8 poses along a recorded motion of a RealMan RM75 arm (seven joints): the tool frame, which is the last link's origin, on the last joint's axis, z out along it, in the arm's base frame.
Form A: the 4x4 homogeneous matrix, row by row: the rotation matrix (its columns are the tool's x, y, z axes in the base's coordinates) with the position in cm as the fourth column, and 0 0 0 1 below. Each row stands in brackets.
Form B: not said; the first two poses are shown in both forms.
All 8 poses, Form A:
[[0.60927, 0.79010, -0.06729, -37.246], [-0.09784, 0.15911, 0.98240, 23.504], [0.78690, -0.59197, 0.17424, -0.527], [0, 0, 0, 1]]
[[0.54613, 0.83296, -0.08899, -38.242], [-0.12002, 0.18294, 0.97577, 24.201], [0.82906, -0.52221, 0.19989, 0.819], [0, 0, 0, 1]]
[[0.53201, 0.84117, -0.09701, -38.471], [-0.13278, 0.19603, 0.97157, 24.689], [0.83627, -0.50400, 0.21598, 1.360], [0, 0, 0, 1]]
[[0.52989, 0.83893, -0.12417, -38.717], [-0.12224, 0.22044, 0.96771, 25.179], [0.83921, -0.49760, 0.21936, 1.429], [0, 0, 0, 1]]
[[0.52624, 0.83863, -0.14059, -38.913], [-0.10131, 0.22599, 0.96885, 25.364], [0.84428, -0.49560, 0.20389, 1.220], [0, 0, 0, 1]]
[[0.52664, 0.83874, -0.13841, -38.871], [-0.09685, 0.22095, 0.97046, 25.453], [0.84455, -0.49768, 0.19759, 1.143], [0, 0, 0, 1]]
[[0.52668, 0.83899, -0.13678, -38.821], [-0.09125, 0.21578, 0.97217, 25.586], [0.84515, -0.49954, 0.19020, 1.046], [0, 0, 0, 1]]
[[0.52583, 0.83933, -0.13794, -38.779], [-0.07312, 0.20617, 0.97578, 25.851], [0.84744, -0.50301, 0.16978, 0.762], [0, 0, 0, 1]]
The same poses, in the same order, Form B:
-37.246, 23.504, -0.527, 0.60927, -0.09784, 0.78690, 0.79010, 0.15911, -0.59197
-38.242, 24.201, 0.819, 0.54613, -0.12002, 0.82906, 0.83296, 0.18294, -0.52221
-38.471, 24.689, 1.360, 0.53201, -0.13278, 0.83627, 0.84117, 0.19603, -0.50400
-38.717, 25.179, 1.429, 0.52989, -0.12224, 0.83921, 0.83893, 0.22044, -0.49760
-38.913, 25.364, 1.220, 0.52624, -0.10131, 0.84428, 0.83863, 0.22599, -0.49560
-38.871, 25.453, 1.143, 0.52664, -0.09685, 0.84455, 0.83874, 0.22095, -0.49768
-38.821, 25.586, 1.046, 0.52668, -0.09125, 0.84515, 0.83899, 0.21578, -0.49954
-38.779, 25.851, 0.762, 0.52583, -0.07312, 0.84744, 0.83933, 0.20617, -0.50301

